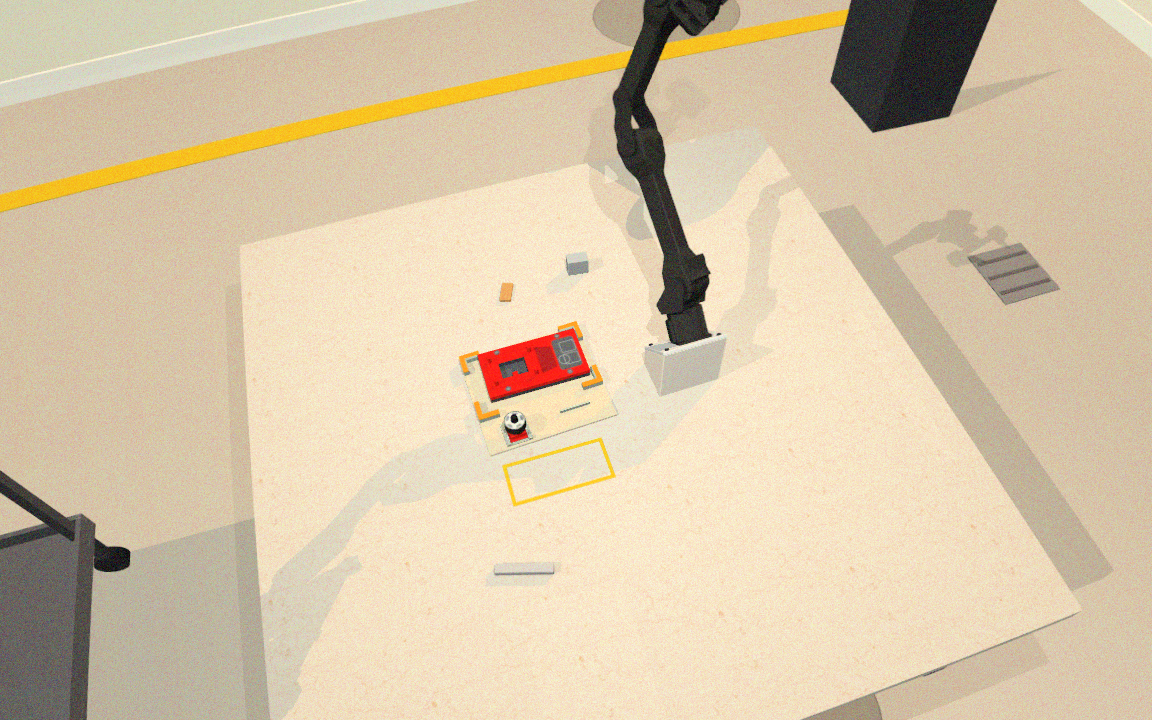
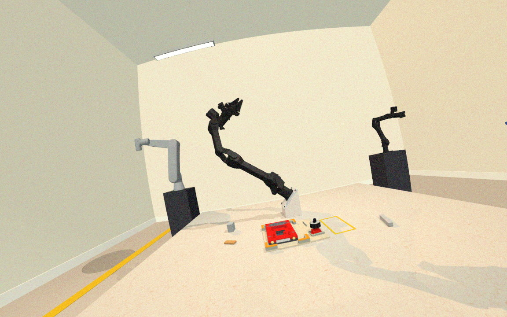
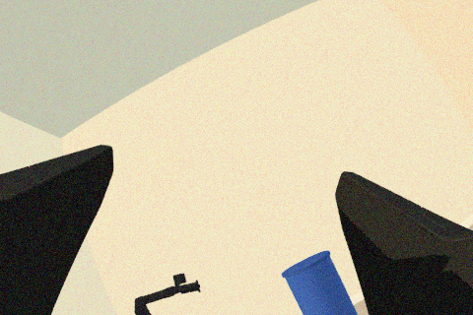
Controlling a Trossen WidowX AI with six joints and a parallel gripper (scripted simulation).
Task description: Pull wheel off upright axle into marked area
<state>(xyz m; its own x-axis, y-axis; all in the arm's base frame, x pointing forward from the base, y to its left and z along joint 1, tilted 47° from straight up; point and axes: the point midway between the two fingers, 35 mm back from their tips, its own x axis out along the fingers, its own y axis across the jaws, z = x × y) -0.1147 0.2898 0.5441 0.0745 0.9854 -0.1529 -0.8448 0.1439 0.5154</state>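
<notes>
Right now the pale fixture board is 70 cm below my gripper tip, 39 cm ahead of it and 11 cm to the left of it. The rest, counted from my gripper tip: orange chip: 71 cm below, 38 cm ahead, 13 cm to the right; grey bar: 71 cm below, 49 cm ahead, 47 cm to the left; grey cube: 69 cm below, 22 cm ahead, 15 cm to the right.
</notes>
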